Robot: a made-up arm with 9 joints. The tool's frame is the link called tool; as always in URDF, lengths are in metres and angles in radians. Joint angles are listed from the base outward.
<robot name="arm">
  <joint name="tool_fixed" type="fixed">
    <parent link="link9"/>
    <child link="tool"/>
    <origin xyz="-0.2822 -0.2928 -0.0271" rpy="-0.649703 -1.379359 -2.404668"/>
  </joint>
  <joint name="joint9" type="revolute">
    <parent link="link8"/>
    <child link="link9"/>
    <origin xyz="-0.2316 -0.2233 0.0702" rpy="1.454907 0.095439 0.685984"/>
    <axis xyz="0 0 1"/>
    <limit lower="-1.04" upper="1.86"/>
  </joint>
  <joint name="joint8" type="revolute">
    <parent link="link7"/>
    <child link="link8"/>
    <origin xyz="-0.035 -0.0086 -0.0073" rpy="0 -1.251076 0"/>
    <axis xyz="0 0 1"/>
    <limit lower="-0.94" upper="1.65"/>
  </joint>
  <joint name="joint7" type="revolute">
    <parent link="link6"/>
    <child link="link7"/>
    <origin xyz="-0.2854 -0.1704 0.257" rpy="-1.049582 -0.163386 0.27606"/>
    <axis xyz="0 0 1"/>
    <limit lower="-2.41" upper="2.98"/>
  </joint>
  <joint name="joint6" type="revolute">
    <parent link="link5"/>
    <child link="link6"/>
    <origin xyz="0.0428 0.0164 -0.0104" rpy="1.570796 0 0"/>
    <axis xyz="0 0 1"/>
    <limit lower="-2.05" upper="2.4"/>
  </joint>
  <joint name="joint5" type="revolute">
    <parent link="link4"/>
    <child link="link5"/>
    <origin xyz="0.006 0.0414 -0.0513" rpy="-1.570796 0 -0.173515"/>
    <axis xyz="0 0 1"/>
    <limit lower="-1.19" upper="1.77"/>
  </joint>
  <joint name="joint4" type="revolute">
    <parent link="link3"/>
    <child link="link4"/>
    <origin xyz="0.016 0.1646 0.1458" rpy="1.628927 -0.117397 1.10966"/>
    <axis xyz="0 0 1"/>
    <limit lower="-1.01" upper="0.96"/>
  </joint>
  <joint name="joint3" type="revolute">
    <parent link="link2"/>
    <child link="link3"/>
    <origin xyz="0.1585 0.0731 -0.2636" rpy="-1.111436 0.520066 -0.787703"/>
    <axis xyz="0 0 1"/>
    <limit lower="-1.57" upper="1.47"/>
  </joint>
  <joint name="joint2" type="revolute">
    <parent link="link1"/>
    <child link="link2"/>
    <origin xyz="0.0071 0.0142 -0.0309" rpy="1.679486 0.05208 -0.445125"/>
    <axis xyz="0 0 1"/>
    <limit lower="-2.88" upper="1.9"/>
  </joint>
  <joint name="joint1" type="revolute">
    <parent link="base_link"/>
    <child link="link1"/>
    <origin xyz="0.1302 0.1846 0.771" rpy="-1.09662 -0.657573 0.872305"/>
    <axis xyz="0 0 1"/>
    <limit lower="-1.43" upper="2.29"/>
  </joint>
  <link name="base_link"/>
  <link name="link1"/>
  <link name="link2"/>
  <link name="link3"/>
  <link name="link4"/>
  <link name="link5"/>
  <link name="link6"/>
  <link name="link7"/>
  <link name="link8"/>
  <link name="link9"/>
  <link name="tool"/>
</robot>
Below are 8 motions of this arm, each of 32 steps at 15 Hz.
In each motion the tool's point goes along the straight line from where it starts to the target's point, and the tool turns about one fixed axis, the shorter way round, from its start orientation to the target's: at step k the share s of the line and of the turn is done. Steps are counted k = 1, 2, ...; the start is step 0. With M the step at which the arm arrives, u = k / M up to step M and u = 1 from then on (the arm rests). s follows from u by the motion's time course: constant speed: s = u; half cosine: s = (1 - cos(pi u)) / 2; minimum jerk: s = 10 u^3 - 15 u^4 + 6 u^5.
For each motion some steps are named. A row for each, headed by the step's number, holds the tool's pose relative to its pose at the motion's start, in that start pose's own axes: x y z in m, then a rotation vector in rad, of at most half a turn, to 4 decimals.
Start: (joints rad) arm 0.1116 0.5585 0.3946 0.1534 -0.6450 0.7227 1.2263 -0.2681 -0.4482
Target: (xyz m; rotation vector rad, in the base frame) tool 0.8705 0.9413 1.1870 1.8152 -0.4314 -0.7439
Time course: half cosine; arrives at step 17
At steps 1, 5, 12, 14, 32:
1: 0.0053 -0.0060 0.0021 0.0039 -0.0060 -0.0156
5: 0.1244 -0.1396 0.0483 0.0910 -0.1408 -0.3645
12: 0.5016 -0.5629 0.1946 0.3671 -0.5677 -1.4702
14: 0.5791 -0.6499 0.2247 0.4238 -0.6554 -1.6974
32: 0.6259 -0.7025 0.2429 0.4581 -0.7085 -1.8348

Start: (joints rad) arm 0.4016 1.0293 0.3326 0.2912 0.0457 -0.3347 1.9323 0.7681 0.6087
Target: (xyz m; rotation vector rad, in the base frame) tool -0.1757 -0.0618 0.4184 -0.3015 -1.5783 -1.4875
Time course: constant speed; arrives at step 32
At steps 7, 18, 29, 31, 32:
7: -0.0588 0.0931 -0.0156 0.3321 0.0978 0.0451
18: -0.1512 0.2395 -0.0400 0.8540 0.2516 0.1159
29: -0.2436 0.3858 -0.0644 1.3759 0.4053 0.1867
31: -0.2604 0.4124 -0.0689 1.4708 0.4333 0.1996
32: -0.2688 0.4257 -0.0711 1.5182 0.4473 0.2060

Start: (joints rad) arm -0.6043 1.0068 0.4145 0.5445 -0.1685 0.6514 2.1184 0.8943 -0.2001
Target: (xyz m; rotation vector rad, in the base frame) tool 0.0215 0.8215 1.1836 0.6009 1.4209 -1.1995
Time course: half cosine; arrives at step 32
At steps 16, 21, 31, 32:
16: -0.1138 -0.2216 0.1747 0.4922 0.4707 0.6647
21: -0.1674 -0.3261 0.2570 0.7242 0.6925 0.9780
31: -0.2270 -0.4422 0.3485 0.9820 0.9391 1.3262
32: -0.2275 -0.4432 0.3493 0.9843 0.9413 1.3294

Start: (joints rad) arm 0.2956 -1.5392 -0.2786 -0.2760 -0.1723 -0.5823 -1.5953 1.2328 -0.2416
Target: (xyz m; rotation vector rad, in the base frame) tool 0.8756 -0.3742 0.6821 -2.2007 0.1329 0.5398
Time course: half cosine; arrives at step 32
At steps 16, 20, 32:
16: 0.1562 -0.0189 0.1126 0.2406 0.0023 -0.3722
20: 0.2160 -0.0262 0.1556 0.3327 0.0032 -0.5147
32: 0.3125 -0.0379 0.2251 0.4812 0.0047 -0.7445

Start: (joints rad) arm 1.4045 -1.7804 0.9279 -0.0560 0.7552 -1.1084 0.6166 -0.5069 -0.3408
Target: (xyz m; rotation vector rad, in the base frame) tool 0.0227 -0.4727 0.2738 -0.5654 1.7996 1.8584
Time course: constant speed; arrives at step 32
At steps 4, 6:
4: 0.0003 0.0008 -0.0031 -0.0268 0.0076 0.0080
6: 0.0005 0.0012 -0.0046 -0.0402 0.0113 0.0121

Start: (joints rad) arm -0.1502 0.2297 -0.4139 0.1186 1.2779 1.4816 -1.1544 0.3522 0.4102
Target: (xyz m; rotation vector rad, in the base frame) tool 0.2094 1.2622 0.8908 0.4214 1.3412 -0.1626
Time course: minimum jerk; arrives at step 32
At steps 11, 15, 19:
11: 0.0142 0.0313 0.0990 -0.0263 0.1292 -0.1959
15: 0.0279 0.0613 0.1938 -0.0515 0.2529 -0.3835
19: 0.0424 0.0933 0.2947 -0.0784 0.3847 -0.5833

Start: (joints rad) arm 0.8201 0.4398 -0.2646 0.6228 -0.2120 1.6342 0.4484 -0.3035 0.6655
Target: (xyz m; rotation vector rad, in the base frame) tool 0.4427 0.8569 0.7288 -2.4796 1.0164 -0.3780
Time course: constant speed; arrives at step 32
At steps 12, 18, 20, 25, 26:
12: 0.1475 0.0465 0.1681 0.3139 -0.1670 0.3269
18: 0.2212 0.0698 0.2521 0.4708 -0.2505 0.4903
20: 0.2458 0.0775 0.2801 0.5231 -0.2784 0.5448
25: 0.3072 0.0969 0.3502 0.6539 -0.3479 0.6810
26: 0.3195 0.1008 0.3642 0.6801 -0.3619 0.7082

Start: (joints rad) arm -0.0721 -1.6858 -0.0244 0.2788 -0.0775 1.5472 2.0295 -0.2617 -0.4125
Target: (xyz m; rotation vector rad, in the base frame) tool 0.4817 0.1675 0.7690 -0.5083 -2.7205 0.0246
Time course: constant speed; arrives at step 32
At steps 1, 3, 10, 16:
1: 0.0155 -0.0066 0.0240 0.0207 -0.0466 0.0389
3: 0.0465 -0.0198 0.0721 0.0620 -0.1399 0.1168
10: 0.1551 -0.0659 0.2404 0.2066 -0.4663 0.3895
16: 0.2482 -0.1054 0.3846 0.3306 -0.7461 0.6231

